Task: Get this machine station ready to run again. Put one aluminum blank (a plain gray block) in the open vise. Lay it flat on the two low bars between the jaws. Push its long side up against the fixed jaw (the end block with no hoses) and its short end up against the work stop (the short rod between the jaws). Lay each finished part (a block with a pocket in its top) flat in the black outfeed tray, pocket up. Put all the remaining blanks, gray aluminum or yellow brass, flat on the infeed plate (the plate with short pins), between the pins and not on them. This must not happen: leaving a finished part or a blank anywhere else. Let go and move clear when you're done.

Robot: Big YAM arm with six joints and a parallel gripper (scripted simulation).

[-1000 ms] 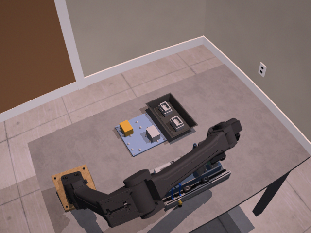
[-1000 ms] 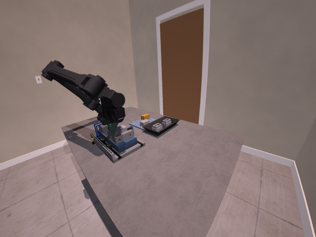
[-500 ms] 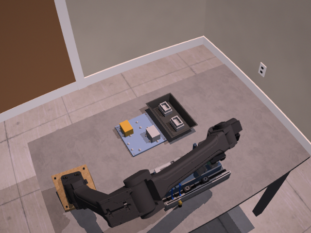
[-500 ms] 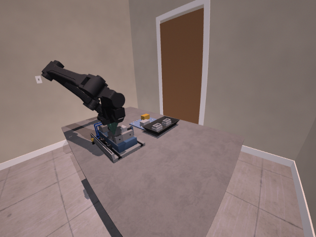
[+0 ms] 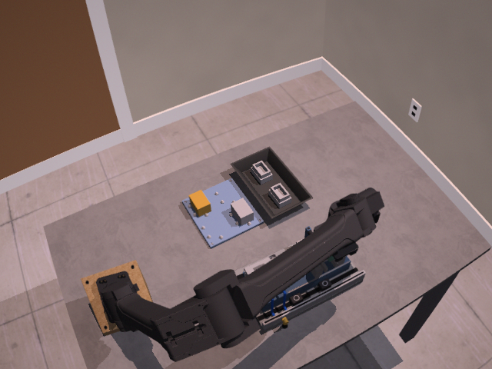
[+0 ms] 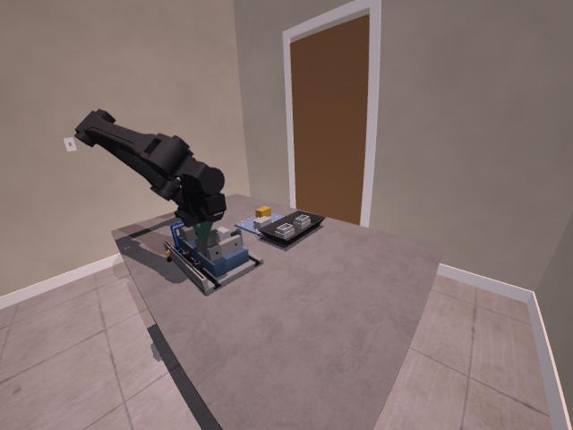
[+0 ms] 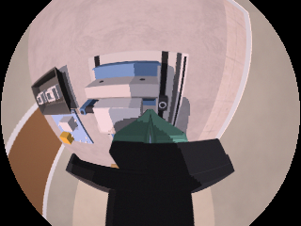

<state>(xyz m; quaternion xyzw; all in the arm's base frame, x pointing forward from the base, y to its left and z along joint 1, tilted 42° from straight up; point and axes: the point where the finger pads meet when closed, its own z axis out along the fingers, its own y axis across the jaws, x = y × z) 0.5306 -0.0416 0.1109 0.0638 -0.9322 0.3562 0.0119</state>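
Now: hand 60 mm past the gray rail, 60 mm to the left of it and 70 mm above it. Also, from my hand: yellow brass blank: 240 mm behind, 350 mm to the left, 80 mm below; blue vise: 70 mm behind, 30 mm to the left, 70 mm below.
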